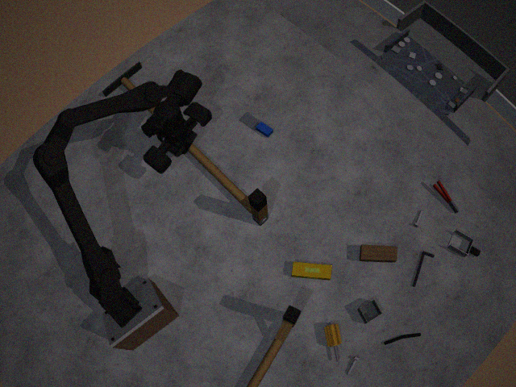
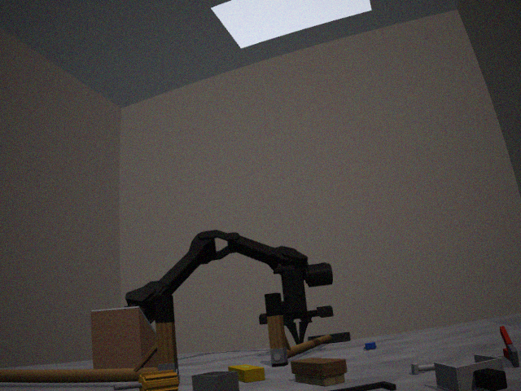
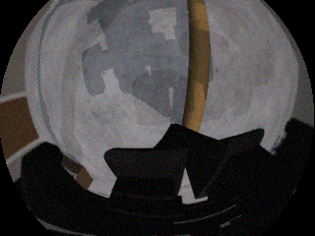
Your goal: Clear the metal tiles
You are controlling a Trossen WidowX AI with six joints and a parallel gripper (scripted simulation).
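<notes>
The long scraper is 50 mm above my gripper tip, 30 mm to the left of it and 20 mm ahead of it. The rest, counted from my gripper tip: grey box (590 mm to the right, 10 mm below, 10 mm behind); then yellow-handled tool (570 mm to the right, 110 mm behind); then yellow block (430 mm to the right, 30 mm behind).
</notes>
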